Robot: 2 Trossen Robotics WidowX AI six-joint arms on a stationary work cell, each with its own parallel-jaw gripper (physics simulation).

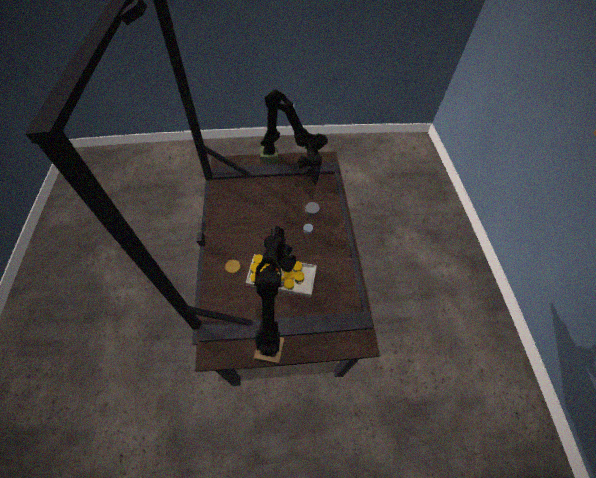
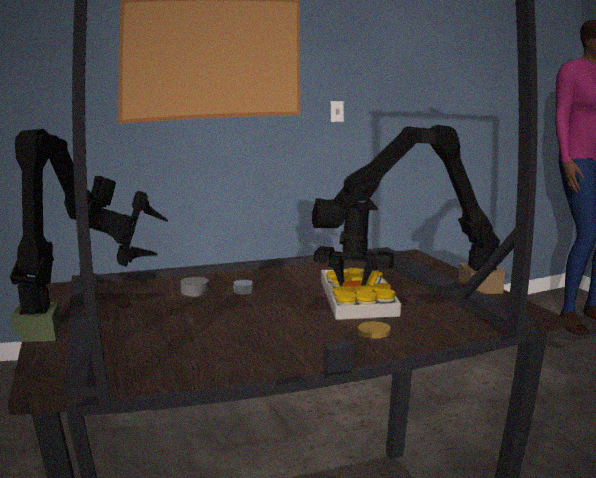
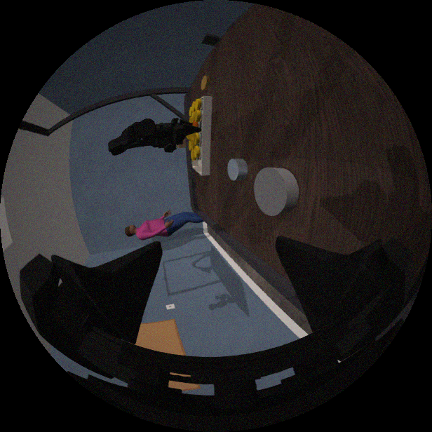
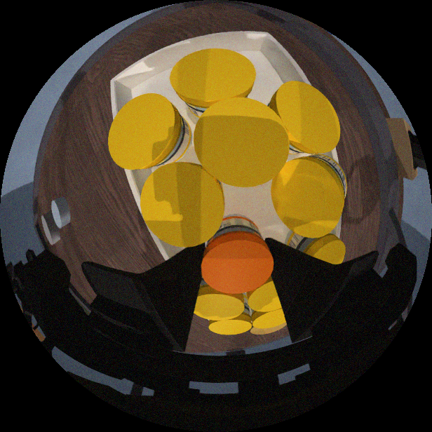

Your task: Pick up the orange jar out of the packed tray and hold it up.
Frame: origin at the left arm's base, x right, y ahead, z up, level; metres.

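Where they show: left gripper, fingertip midpoint: (image 1: 316, 181) (image 2: 162, 237); right gripper, fingertip midpoint: (image 1: 276, 269); left arm's base, link origin: (image 1: 269, 150) (image 2: 34, 309); right arm's base, link origin: (image 1: 269, 347).
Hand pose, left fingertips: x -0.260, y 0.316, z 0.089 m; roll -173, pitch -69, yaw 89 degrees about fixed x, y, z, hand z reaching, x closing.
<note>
Each offset is from my left fingertips to the top centre of the thing.
The orange jar @(dx +0.191, dy +0.439, dz -0.098 m) (image 2: 352, 284) (image 3: 195, 124) (image 4: 237, 267) stands among yellow-lidded jars @(dx +0.271, dy +0.398, dz -0.098 m) (image 2: 345, 295) (image 4: 241, 142) in the white tray @(dx +0.160, dy +0.466, dz -0.114 m) (image 1: 307, 287) (image 2: 367, 312) (image 3: 206, 155) (image 4: 257, 37). My right gripper (image 2: 353, 285) (image 4: 235, 244) points down into the tray and is shut on the orange jar, one finger against each side. The jar is still low among its neighbours. Its lower part is partly hidden. My left gripper (image 2: 161, 237) (image 3: 219, 245) is open and empty, above the table at the far end from the tray.
A grey round container @(dx +0.012, dy +0.077, dz -0.116 m) (image 1: 312, 207) (image 2: 194, 286) (image 3: 276, 191) and a smaller pale blue one @(dx +0.035, dy +0.201, dz -0.122 m) (image 1: 308, 228) (image 2: 243, 286) (image 3: 237, 169) stand between the arms. A flat amber disc @(dx +0.394, dy +0.421, dz -0.134 m) (image 1: 232, 266) (image 2: 374, 329) (image 3: 204, 82) lies beside the tray. One yellow-lidded jar @(dx +0.170, dy +0.508, dz -0.080 m) (image 2: 374, 278) leans in the tray.
</note>
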